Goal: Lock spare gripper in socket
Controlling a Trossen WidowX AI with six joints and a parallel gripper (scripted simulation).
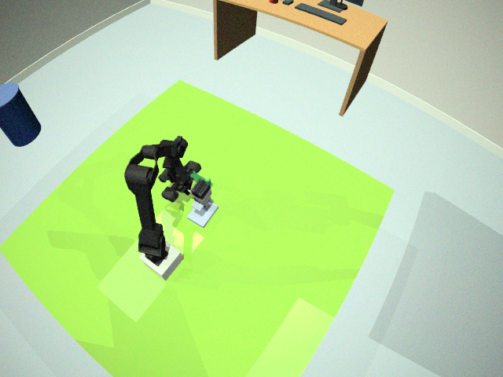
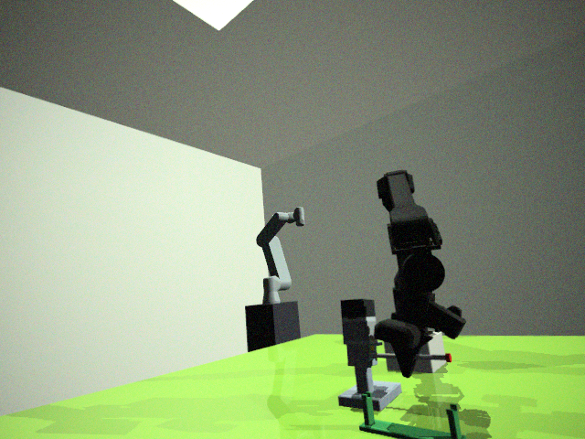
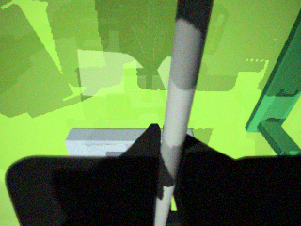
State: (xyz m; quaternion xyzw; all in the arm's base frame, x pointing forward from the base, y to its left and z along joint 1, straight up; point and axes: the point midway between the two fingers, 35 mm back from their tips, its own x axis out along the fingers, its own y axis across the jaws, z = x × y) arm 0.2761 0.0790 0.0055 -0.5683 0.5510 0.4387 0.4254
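My gripper tip is 1 cm past the mount and 8 cm to the left of it. From my gripper tip the other things lie so: spare gripper 8 cm to the right, 8 cm above; then green rack 10 cm ahead, 4 cm to the left, 2 cm below.
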